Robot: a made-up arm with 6 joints.
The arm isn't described. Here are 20 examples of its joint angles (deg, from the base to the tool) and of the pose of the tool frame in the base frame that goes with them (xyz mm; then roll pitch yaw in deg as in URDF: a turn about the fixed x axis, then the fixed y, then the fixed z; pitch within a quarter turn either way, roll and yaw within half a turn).
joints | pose
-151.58 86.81 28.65 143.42 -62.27 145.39 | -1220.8 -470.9 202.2 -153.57 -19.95 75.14
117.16 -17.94 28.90 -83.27 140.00 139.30 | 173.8 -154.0 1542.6 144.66 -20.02 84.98
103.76 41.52 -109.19 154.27 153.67 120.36 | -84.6 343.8 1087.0 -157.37 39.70 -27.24
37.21 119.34 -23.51 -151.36 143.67 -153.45 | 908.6 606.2 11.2 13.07 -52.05 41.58
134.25 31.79 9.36 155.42 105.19 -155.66 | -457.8 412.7 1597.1 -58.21 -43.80 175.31
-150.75 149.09 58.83 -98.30 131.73 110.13 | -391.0 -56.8 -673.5 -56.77 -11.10 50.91
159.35 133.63 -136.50 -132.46 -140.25 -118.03 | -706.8 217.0 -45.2 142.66 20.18 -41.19
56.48 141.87 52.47 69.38 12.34 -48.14 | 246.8 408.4 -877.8 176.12 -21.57 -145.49
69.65 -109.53 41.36 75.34 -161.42 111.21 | -387.7 -1081.8 42.8 135.36 53.09 178.71
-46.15 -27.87 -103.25 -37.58 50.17 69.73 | -658.6 617.2 968.2 -86.83 -47.60 69.46
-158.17 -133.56 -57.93 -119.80 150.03 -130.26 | 477.4 321.5 -528.0 25.05 7.41 -164.34
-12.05 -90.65 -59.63 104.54 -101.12 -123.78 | -1145.3 77.4 98.2 -55.51 -59.24 130.29
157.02 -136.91 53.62 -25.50 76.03 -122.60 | 998.5 -381.5 -183.8 -9.08 24.56 27.78
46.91 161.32 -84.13 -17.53 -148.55 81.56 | 271.9 425.2 -366.4 -72.56 9.04 130.27
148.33 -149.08 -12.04 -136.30 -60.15 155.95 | 571.6 -449.9 -795.7 146.45 -71.24 -35.13
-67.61 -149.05 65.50 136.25 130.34 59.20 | -289.1 737.0 -543.2 -132.46 23.34 -135.34
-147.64 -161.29 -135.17 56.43 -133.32 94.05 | 50.3 149.2 -288.5 -85.64 -44.20 -23.30
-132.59 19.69 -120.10 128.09 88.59 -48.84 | 95.9 -10.2 1098.8 -147.80 -43.78 -91.22
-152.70 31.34 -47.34 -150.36 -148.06 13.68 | -431.2 -232.3 1451.4 -177.02 -46.38 -135.66
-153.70 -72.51 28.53 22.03 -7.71 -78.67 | 1177.8 633.1 962.3 46.87 -23.56 140.53
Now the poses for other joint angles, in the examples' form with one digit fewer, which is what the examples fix.
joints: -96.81 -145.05 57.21 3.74 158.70 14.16
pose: 82 774 -393 27.1 68.4 -66.5
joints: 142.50 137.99 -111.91 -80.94 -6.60 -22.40
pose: -713 488 163 -23.3 -11.4 43.0
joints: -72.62 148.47 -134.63 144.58 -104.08 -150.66
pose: 51 -641 -168 143.3 57.9 27.6
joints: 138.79 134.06 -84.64 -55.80 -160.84 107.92
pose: -701 507 -121 -140.3 51.9 167.3
